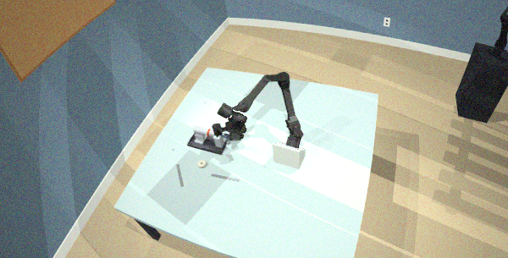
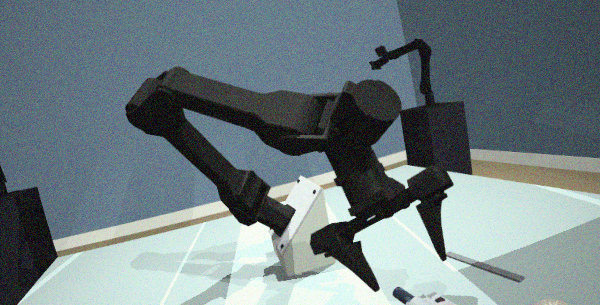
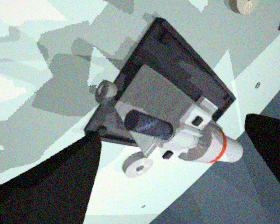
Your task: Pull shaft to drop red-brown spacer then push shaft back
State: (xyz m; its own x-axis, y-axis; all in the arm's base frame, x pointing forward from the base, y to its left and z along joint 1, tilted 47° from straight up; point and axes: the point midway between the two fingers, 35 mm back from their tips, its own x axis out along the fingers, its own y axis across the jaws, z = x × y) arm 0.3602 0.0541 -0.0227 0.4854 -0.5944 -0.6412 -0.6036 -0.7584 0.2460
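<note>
My gripper tip is now 80 mm short of the shaft, 20 mm above it and 10 mm to the left of it. From my gripper tip the other things lie so: fixture 130 mm ahead, 50 mm below, 10 mm to the right; red-brown spacer 100 mm ahead, 20 mm below, 10 mm to the right; cream washer 160 mm to the left, 90 mm below, 80 mm ahead.
</note>
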